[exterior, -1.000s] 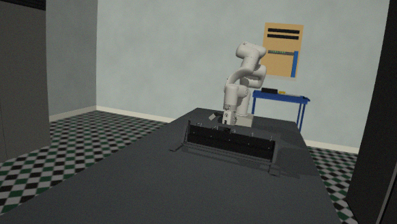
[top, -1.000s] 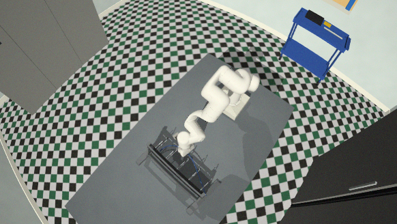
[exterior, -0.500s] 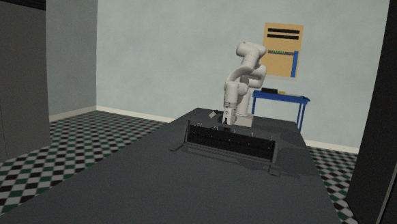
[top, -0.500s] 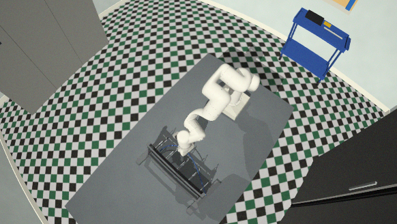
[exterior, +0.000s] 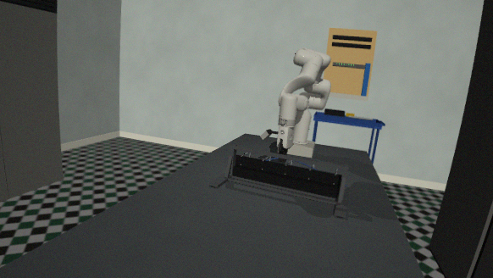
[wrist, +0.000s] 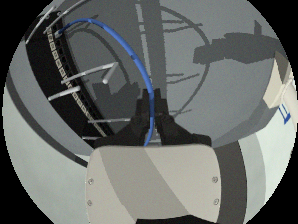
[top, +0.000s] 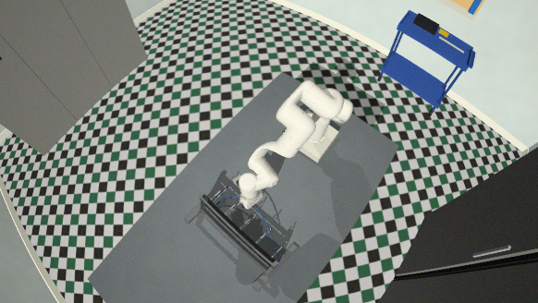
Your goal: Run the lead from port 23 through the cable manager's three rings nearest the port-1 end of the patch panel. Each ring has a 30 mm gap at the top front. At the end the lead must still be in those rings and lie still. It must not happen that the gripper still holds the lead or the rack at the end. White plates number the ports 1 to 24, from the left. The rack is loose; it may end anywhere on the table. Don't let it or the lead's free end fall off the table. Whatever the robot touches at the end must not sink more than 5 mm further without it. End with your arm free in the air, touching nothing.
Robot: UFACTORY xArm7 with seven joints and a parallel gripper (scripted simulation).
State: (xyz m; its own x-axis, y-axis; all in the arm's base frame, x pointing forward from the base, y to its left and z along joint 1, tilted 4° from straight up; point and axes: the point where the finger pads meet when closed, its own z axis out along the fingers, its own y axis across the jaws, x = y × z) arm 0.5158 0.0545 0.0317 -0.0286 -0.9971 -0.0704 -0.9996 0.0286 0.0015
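My hand is 15 cm short of the patch panel rack, 6 cm to the right of it and 2 cm above it.
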